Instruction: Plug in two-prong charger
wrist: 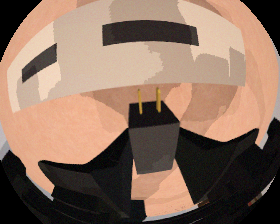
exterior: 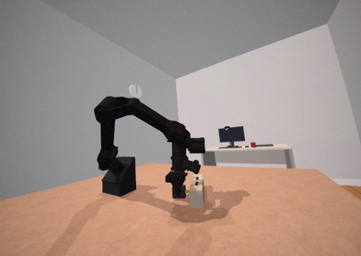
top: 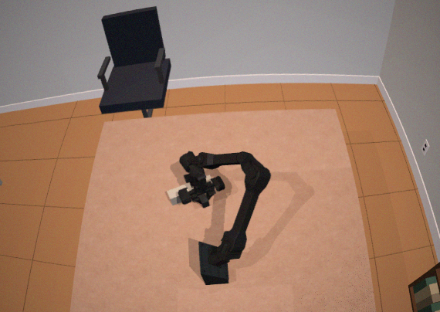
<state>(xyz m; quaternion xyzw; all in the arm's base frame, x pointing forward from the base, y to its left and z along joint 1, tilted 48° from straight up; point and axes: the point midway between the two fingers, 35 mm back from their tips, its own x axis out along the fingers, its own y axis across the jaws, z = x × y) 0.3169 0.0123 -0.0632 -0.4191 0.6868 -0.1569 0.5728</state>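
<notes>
Now: the dark charger 10 mm to the left of my gripper tip, 10 mm ahead of it and 10 mm above it.
</notes>
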